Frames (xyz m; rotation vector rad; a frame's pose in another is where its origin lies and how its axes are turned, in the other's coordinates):
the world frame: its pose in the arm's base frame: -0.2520 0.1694 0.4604 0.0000 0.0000 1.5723
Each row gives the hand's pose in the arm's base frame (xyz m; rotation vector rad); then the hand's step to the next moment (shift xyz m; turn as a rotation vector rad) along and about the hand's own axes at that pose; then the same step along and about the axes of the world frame.
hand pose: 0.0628 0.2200 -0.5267 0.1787 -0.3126 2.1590
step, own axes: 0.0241 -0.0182 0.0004 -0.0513 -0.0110 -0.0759
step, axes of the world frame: 0.0288 -0.0013 0.0091 -0.0124 -0.0374 -0.0834
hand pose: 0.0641 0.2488 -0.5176 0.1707 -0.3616 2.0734
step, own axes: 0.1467 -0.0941 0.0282 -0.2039 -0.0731 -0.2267
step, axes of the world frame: 0.1555 -0.0066 0.0833 -0.0598 -0.1720 -0.2553
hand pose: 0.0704 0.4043 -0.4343 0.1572 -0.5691 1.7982
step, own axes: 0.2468 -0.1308 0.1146 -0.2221 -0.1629 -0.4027
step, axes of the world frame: 0.1880 -0.0259 0.2348 0.0220 -0.2935 -0.3891
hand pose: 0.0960 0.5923 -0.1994 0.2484 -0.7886 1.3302
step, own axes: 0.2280 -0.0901 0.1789 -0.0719 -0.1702 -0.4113
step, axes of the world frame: 0.0478 -0.0244 0.2987 0.1408 -0.3081 -0.2976
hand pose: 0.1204 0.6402 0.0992 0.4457 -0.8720 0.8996
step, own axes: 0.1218 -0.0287 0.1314 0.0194 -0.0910 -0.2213
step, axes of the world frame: -0.0438 -0.0021 0.1761 0.1045 -0.1842 -0.1131
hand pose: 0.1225 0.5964 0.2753 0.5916 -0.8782 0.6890
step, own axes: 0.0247 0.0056 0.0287 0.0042 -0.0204 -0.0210
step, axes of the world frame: -0.0096 0.0068 0.0364 0.0031 -0.0273 -0.0109
